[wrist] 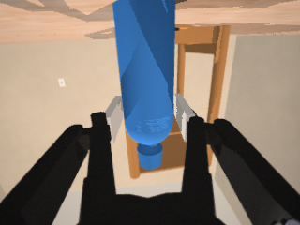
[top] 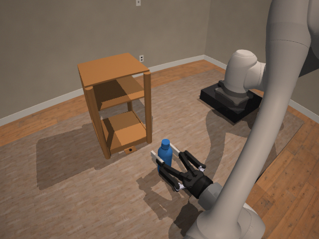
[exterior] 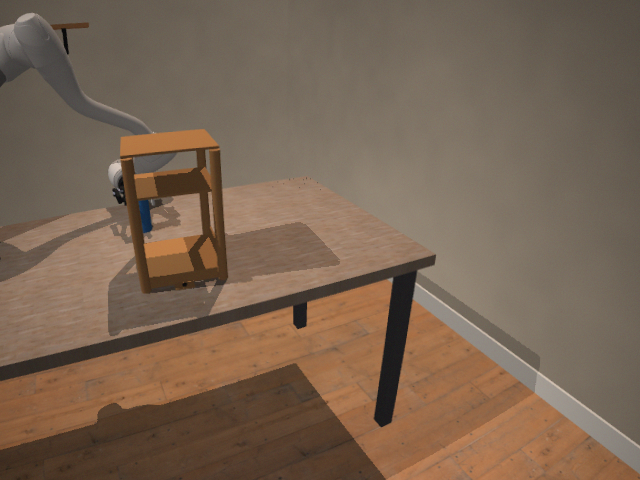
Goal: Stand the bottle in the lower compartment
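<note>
The blue bottle lies right at my hand. Round my hand: orange shelving unit 7 cm ahead, 28 cm to the right, 7 cm above.
</note>
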